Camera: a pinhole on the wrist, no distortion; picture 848 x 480 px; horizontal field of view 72.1 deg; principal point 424.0 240.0 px. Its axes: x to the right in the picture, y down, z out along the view. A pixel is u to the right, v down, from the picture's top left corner.
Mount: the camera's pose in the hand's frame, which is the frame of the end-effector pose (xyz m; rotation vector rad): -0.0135 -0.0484 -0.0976 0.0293 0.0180 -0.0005
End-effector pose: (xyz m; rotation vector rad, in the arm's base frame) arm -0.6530 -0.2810 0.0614 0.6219 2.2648 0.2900
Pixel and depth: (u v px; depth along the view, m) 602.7 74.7 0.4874
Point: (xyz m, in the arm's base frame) -0.5311 -0.3717 -0.3684
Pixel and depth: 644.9 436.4 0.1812
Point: -0.6244 -0.2430 -0.0296
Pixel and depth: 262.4 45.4 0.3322
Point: -0.4832 -0.4732 -0.1027
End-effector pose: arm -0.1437 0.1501 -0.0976 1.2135 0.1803 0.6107
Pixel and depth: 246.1 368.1 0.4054
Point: -0.1221 -0.1690 0.0164
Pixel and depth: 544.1 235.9 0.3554
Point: 0.0461 -0.0382 -0.0496
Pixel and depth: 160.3 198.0 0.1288
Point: -0.1659 0.0740 -0.1554
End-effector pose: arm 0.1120 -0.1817 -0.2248 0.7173 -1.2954 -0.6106
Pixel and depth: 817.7 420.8 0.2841
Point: -0.0380 -0.3241 -0.0626
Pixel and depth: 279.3 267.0 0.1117
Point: 0.0903 -0.1839 -0.2834
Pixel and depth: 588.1 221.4 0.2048
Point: 0.0158 -0.2708 -0.2286
